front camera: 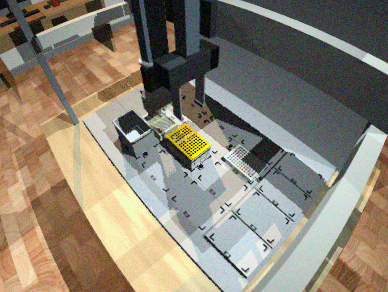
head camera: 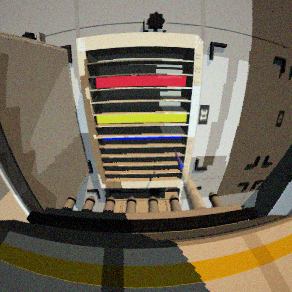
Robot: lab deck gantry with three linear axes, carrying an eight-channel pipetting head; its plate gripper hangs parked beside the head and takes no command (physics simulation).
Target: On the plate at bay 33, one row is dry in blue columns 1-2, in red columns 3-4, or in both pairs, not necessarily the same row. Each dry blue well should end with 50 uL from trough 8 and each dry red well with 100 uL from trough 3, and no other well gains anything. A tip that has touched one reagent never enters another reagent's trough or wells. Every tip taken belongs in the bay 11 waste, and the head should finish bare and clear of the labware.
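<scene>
The pipetting head (front camera: 157,97) stands over the trough rack (front camera: 173,131) (head camera: 196,100). In the head camera view the rack holds a red trough (head camera: 141,81), a yellow trough (head camera: 142,118) and a thin blue strip of liquid in the blue trough (head camera: 142,138). One channel, second from the right, carries a tip (head camera: 192,189) with blue liquid near its point; the other channels are bare. The tip's point shows over the slots just below the blue strip; its height is unclear. The plate (front camera: 242,161) stands to the right; its wells are too small to read. My parked plate gripper (front camera: 189,111) hangs open and empty.
The grey waste bin (front camera: 134,137) stands left of the trough rack. The yellow tip rack (front camera: 188,142) stands between the trough rack and the plate. A tall brown-grey wall (head camera: 45,120) rises left of the trough rack in the head camera view.
</scene>
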